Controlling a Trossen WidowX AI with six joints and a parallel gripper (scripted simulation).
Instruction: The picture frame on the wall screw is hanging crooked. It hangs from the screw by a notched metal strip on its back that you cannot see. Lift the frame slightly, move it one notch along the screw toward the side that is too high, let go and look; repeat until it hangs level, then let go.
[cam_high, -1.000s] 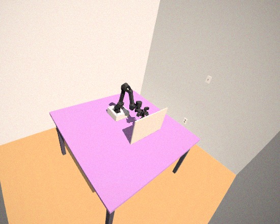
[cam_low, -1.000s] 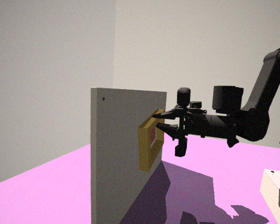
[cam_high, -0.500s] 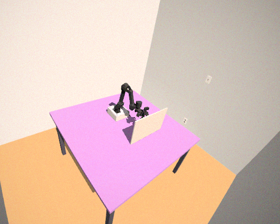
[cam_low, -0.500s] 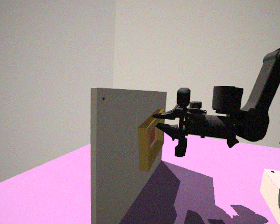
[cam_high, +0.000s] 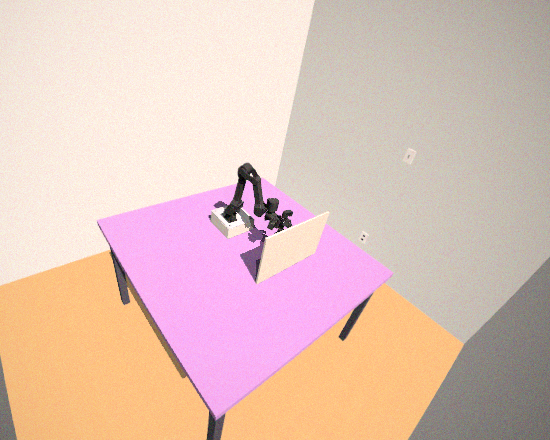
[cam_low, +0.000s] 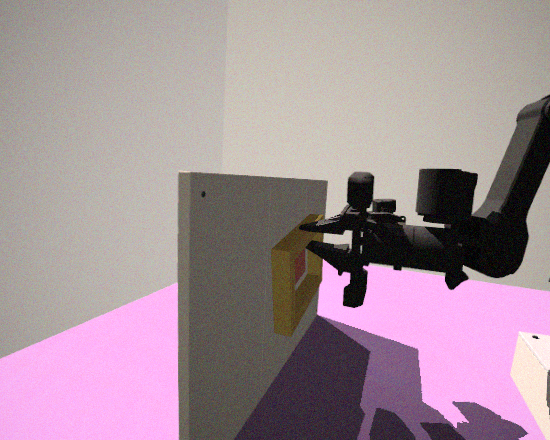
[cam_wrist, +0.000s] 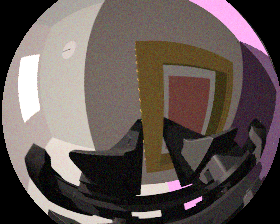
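Now: gripper tip 50 mm above the yellow picture frame and 10 mm to the left of it. From my gripper tip the other things lie so: upright wall panel: 70 mm below, 20 mm ahead.
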